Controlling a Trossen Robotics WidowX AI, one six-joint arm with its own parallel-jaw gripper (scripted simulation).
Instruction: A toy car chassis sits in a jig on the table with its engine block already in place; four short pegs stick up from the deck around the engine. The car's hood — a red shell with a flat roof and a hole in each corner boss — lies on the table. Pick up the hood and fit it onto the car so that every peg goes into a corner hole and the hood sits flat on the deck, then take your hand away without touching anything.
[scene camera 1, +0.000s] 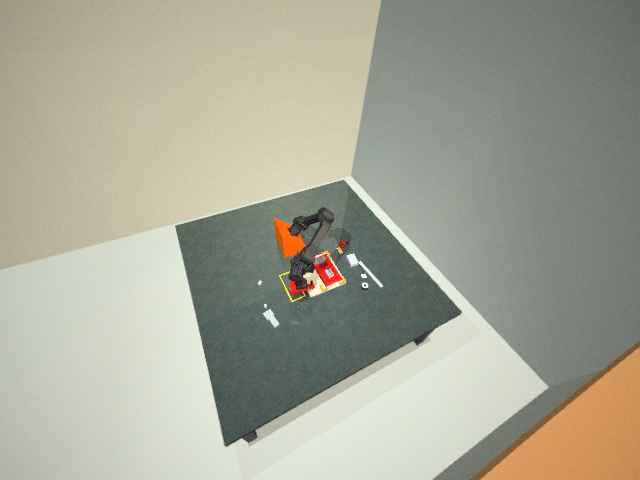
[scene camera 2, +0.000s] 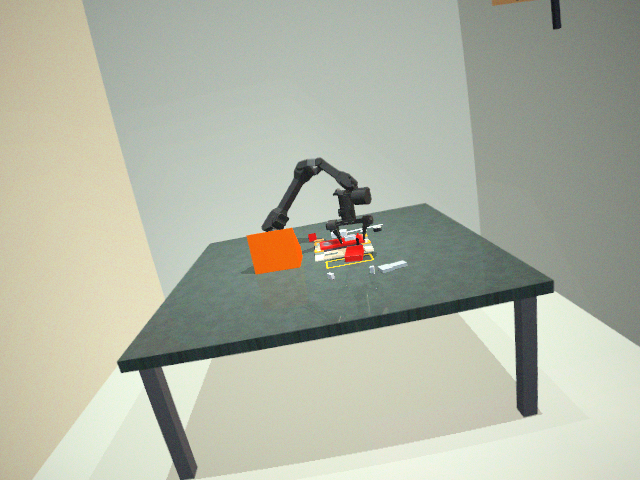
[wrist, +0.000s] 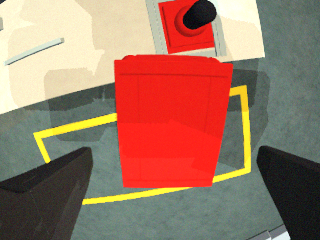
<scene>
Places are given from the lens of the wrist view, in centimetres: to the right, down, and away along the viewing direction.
my gripper (wrist: 179, 156): 1, 2, 10
red hood (wrist: 170, 110): 1, 0, 13
cream jig (wrist: 54, 54): -8, -5, 14
The marked spots on the cream jig and the red hood are 10 cm apart.
</scene>
